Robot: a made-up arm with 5 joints.
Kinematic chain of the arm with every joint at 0, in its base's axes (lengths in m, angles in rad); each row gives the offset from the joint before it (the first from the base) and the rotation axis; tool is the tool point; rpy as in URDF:
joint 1: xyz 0.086 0 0.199 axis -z
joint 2: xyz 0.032 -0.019 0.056 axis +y
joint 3: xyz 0.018 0 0.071 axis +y
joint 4: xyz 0.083 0 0.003 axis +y
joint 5: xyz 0.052 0.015 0 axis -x
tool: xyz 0 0 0 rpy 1.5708 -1.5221 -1.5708
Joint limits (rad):
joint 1: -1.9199..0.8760
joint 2: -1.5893..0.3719
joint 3: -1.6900..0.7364
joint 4: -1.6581..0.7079
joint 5: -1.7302..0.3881
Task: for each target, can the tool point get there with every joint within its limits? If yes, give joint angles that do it. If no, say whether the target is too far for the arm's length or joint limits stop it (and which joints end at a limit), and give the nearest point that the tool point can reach.
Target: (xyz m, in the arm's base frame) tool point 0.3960 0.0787 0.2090
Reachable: no: too far | nearest point 0.2785 0.0489 0.2612 | short by 0.132 m
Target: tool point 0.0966 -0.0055 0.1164
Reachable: no: joint limits stop it (at a limit: joint 2, joint 3, joint 4) | nearest point 0.1763 -0.0469 0.1912 | short by 0.117 m
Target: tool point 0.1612 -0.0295 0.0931
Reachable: no: joint limits stop it (at a limit: joint 2, joint 3) | nearest point 0.1818 -0.0376 0.1909 | short by 0.100 m
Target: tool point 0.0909 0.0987 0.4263
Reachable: yes | joints -1.5619 -0.2695 -0.2829 -1.0343 -1.2807
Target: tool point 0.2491 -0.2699 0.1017
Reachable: no: too far | nearest point 0.1950 -0.1370 0.2244 | short by 0.189 m
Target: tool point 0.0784 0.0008 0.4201
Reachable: yes | joints 0.6565 -1.2006 0.1469 -0.8566 -0.6005
